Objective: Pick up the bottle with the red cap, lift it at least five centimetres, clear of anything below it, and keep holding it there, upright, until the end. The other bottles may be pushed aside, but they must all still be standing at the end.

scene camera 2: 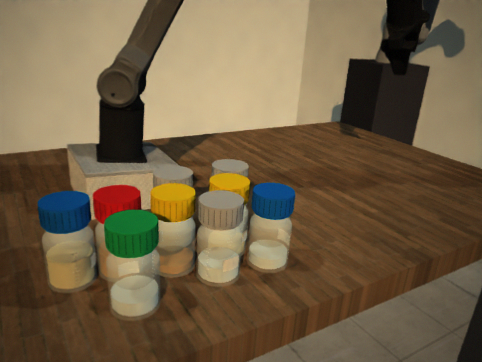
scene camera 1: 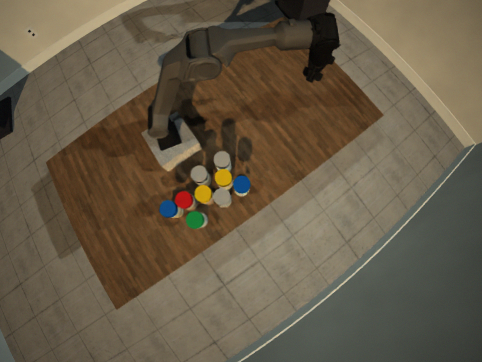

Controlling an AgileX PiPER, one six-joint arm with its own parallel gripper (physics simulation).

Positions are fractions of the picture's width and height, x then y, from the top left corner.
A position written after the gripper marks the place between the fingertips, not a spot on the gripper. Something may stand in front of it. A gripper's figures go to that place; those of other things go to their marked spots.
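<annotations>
A red-capped bottle (scene camera 2: 0.23, 0.55) and a green-capped bottle (scene camera 2: 0.28, 0.73) have their marked spots 90 mm apart. The green-capped bottle is 430 mm from the lens; the red-capped bottle is 480 mm from the lens, and a yellow-capped bottle (scene camera 2: 0.36, 0.56) is likewise 480 mm from the lens. A yellow-capped bottle (scene camera 2: 0.49, 0.51) is 530 mm from the lens. The gripper (scene camera 2: 0.84, 0.17) is 860 mm from the lens.
</annotations>
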